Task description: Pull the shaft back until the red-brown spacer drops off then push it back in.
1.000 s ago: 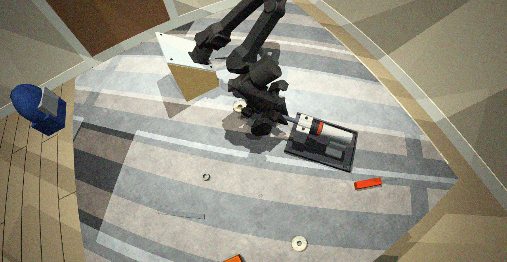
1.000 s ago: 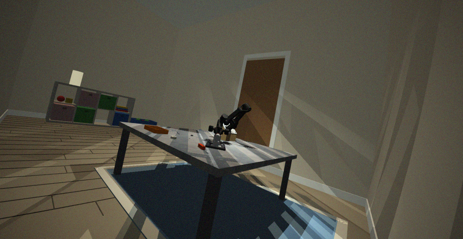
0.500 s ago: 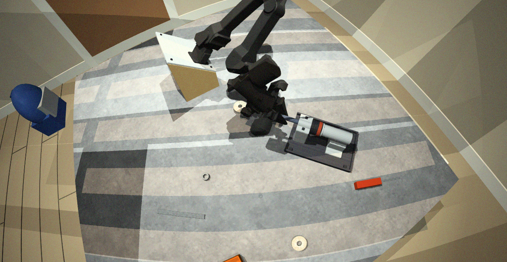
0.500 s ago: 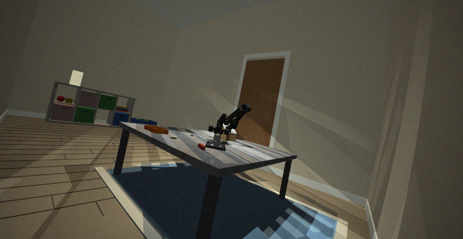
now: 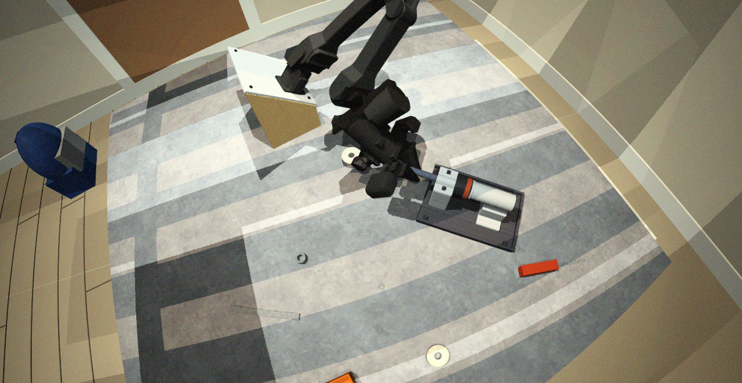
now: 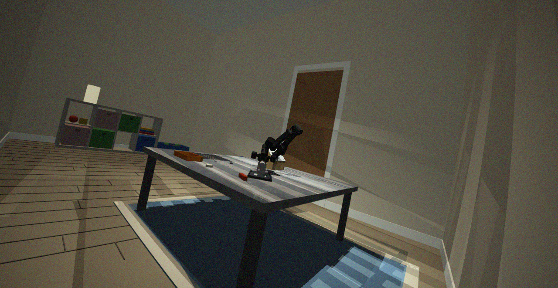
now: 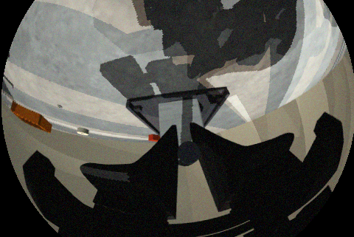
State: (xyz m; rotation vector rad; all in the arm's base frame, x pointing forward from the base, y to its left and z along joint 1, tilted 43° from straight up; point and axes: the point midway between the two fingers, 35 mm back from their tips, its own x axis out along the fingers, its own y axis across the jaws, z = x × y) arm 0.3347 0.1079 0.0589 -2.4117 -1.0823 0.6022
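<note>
Right now the blue-grey shaft is 3 cm ahead of my gripper tip, 2 cm to the left of it and 2 cm above it. Round my gripper tip: fixture: 12 cm ahead, 8 cm to the left, 1 cm below; then white washer: 16 cm behind, 8 cm to the right, 5 cm below; then red-brown spacer: 8 cm ahead, 6 cm to the left, 2 cm above.
</note>
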